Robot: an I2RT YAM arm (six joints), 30 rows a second.
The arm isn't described. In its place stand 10 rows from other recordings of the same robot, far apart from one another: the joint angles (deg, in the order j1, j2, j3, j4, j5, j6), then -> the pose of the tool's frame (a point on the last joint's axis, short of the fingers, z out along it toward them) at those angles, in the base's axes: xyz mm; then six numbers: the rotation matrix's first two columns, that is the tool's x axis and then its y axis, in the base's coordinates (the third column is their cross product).
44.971 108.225 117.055 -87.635 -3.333 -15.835 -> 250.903, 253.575, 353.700, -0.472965, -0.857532, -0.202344, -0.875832, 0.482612, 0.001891
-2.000 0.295 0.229 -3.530 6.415 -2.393 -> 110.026, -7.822, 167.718, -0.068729, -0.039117, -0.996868, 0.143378, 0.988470, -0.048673
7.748 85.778 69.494 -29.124 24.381 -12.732 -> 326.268, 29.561, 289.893, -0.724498, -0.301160, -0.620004, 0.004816, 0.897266, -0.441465
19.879 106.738 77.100 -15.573 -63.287 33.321 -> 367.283, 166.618, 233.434, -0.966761, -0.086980, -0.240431, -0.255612, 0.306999, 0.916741
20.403 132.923 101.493 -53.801 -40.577 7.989 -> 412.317, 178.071, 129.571, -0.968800, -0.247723, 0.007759, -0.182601, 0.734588, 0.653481
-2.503 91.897 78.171 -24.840 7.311 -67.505 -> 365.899, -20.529, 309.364, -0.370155, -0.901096, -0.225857, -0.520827, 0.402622, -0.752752
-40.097 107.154 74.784 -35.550 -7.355 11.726 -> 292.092, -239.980, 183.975, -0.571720, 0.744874, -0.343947, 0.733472, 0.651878, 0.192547
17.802 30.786 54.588 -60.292 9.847 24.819 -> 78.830, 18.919, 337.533, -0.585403, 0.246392, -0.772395, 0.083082, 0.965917, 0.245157
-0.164 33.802 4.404 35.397 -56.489 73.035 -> 136.754, 29.292, 202.169, -0.761119, 0.530252, -0.373537, -0.341455, 0.162073, 0.925819
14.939 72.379 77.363 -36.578 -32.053 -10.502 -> 253.757, 87.259, 391.597, -0.378276, -0.260816, -0.888190, -0.736544, 0.665996, 0.118122
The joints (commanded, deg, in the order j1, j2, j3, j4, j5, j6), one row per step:
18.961, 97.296, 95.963, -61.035, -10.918, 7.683
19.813, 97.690, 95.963, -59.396, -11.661, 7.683
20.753, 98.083, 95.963, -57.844, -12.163, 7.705
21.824, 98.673, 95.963, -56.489, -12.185, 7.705
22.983, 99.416, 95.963, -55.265, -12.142, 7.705
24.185, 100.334, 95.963, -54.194, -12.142, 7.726
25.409, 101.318, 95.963, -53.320, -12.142, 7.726
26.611, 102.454, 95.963, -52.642, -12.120, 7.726
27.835, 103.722, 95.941, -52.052, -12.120, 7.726
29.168, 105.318, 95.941, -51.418, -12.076, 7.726
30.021, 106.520, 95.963, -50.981, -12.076, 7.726
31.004, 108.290, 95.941, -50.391, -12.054, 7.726
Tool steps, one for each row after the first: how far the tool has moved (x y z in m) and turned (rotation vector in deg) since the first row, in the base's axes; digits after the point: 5 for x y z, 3 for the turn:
0.00198, 0.00673, -0.00073, 1.031, -0.957, 1.204
0.00352, 0.01386, -0.00154, 1.851, -1.883, 2.373
0.00508, 0.02173, -0.00374, 2.149, -2.577, 3.462
0.00655, 0.03030, -0.00703, 2.311, -3.019, 4.604
0.00797, 0.03940, -0.01158, 2.406, -3.131, 5.789
0.00895, 0.04869, -0.01682, 2.399, -3.003, 7.011
0.00987, 0.05800, -0.02331, 2.237, -2.562, 8.198
0.01058, 0.06763, -0.03095, 1.990, -1.895, 9.416
0.01152, 0.07847, -0.04070, 1.588, -1.006, 10.720
0.01236, 0.08573, -0.04808, 1.291, -0.316, 11.567
0.01400, 0.09468, -0.05947, 0.772, 0.780, 12.529

